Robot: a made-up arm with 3 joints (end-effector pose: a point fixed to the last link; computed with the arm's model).
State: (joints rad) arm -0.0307 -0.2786 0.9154
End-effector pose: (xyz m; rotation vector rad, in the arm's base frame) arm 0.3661 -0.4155 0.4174 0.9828 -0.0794 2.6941
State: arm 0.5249 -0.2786 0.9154
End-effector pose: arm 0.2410 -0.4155 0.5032 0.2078 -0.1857 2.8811
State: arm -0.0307 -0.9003 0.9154
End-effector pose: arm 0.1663 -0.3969 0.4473 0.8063 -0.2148 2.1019
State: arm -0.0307 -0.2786 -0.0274
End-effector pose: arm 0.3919 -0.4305 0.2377 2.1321 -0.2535 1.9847
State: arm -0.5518 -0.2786 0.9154
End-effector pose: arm 0.4257 -0.4155 0.2880 1.6413 0.0246 2.3467
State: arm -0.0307 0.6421 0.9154
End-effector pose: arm 0.5943 -0.2306 0.3933 -0.8057 -0.1647 -2.3750
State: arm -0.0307 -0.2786 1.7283
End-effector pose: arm 0.2356 -0.3752 0.4980 -0.1624 0.0827 2.8635
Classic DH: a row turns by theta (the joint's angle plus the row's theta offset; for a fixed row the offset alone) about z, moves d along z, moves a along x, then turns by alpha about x. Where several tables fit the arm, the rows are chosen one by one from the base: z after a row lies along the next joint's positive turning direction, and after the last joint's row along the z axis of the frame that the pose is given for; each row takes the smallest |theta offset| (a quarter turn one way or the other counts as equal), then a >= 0, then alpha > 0; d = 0 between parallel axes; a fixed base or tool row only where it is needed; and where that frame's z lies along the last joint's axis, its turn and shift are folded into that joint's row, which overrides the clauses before.
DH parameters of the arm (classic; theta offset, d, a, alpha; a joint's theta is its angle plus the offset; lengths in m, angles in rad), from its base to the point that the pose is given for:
base (fixed): 0 0.241 0.1532 1.5708
joint 1: -0.1133 0.0815 0.1134 -1.5227
joint 2: 0 0.0654 0.016 1.5227
joint 3: -1.4575 0.2986 0.0489 -1.5708
tool (fixed): 3.1416 0.1945 0 0

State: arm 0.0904 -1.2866 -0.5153
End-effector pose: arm 0.0228 -0.3333 0.1906 1.7940 -1.2931 1.0679
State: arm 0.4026 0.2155 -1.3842
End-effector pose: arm 0.3883 -0.3704 0.1708 -2.9830 -0.3373 -0.9221
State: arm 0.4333 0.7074 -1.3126
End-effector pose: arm 0.5209 -0.2828 0.2271 -2.7395 -1.0804 -1.0421
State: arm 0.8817 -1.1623 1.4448
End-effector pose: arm -0.1206 -0.2710 0.3444 -0.6843 -0.5033 1.8965
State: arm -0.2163 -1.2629 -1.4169
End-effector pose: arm -0.0521 -0.1881 0.1783 2.2856 -1.5984 -0.1519
